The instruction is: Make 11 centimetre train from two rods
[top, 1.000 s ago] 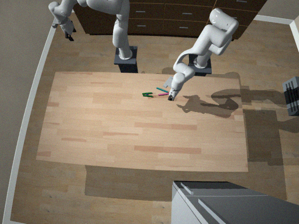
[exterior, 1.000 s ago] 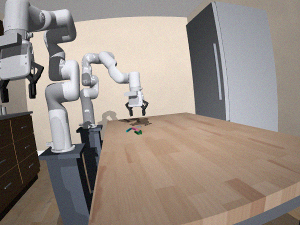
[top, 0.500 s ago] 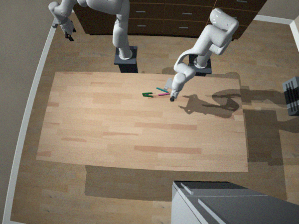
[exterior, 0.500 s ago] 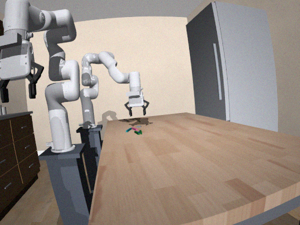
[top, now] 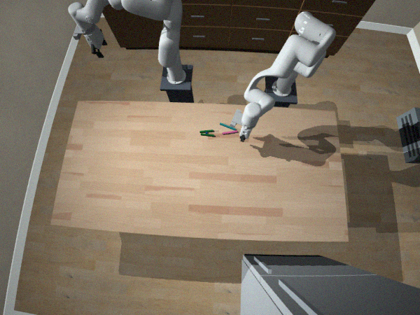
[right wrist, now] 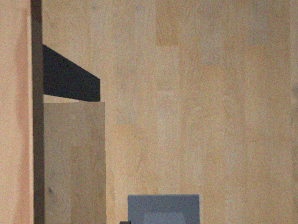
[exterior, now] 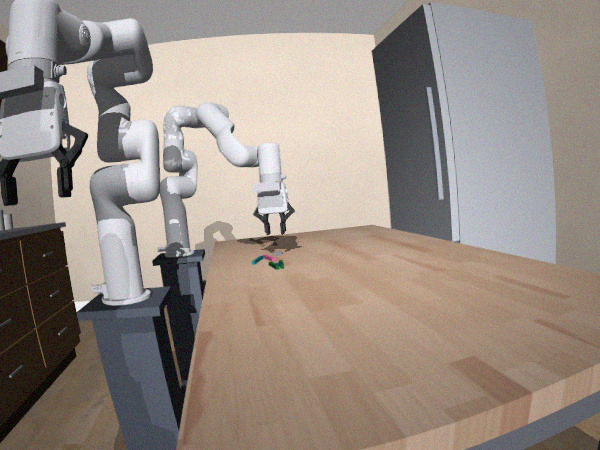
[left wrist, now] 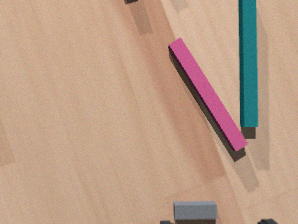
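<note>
Now: left hand 80 mm above the short grey rod. The rest, counted from my left hand: small blue rod 210 mm to the right, 80 mm below, 10 mm behind; then pink rod 80 mm to the right, 80 mm below, 30 mm behind; then turquoise rod 90 mm to the right, 80 mm below, 70 mm behind.
</note>
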